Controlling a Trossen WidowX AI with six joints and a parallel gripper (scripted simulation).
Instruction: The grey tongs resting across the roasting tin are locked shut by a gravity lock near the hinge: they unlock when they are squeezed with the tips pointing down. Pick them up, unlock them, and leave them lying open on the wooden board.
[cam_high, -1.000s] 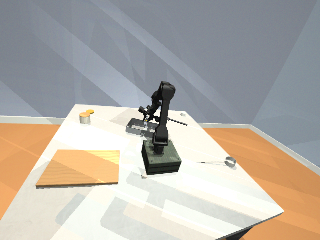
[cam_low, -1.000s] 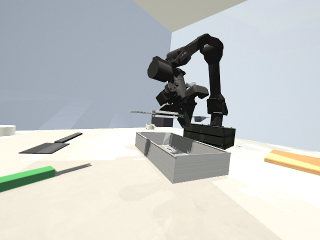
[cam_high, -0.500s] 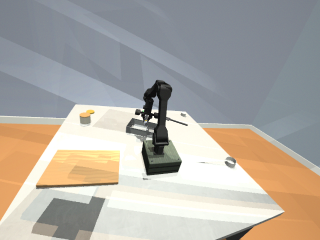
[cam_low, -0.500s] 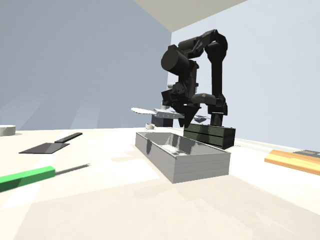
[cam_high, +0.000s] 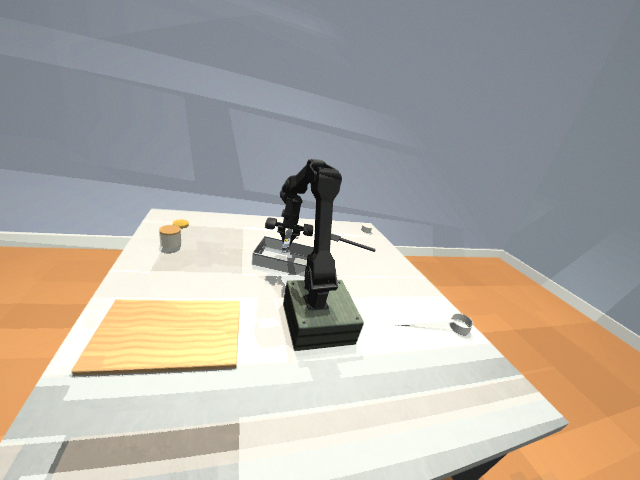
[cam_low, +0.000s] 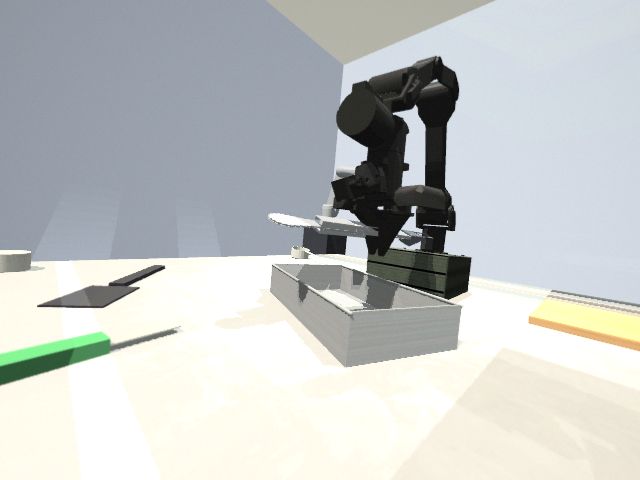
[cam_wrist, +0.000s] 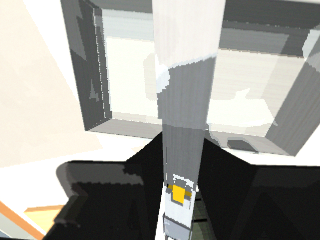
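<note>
Now: the wooden board 330 mm behind my gripper tip, 380 mm to the left of it and 90 mm below it. Also, from my gripper tip: grey roasting tin 30 mm ahead, 40 mm to the right, 70 mm below; then yellow lock piece 30 mm behind, 10 mm to the left, 40 mm above; then green-handled tool 330 mm ahead, 110 mm to the right, 90 mm below.
</note>
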